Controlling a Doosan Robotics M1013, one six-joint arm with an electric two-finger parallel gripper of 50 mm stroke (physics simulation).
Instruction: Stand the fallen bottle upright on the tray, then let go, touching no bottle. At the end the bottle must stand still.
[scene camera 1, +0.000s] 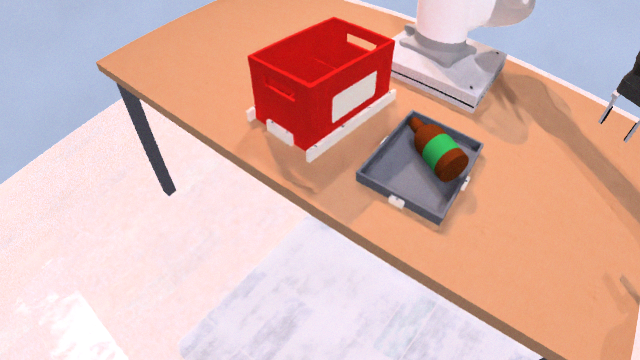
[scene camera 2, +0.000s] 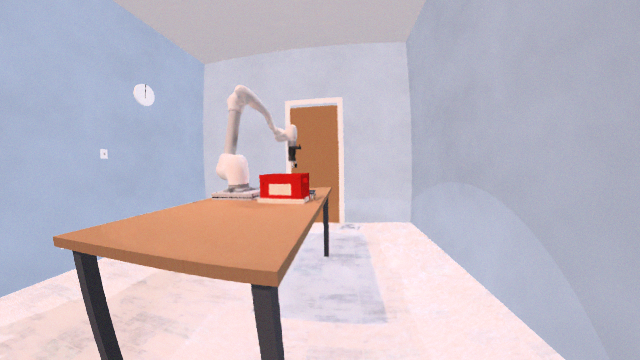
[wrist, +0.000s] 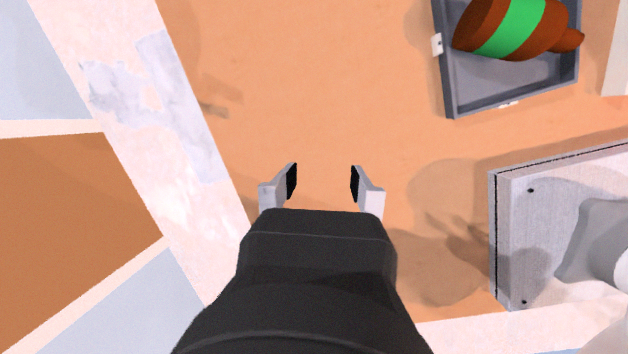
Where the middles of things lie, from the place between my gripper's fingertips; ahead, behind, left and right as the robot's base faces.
Now: the grey tray (scene camera 1: 400, 167) 290 mm to the right of my hand, 210 mm below it and 180 mm ahead of it.
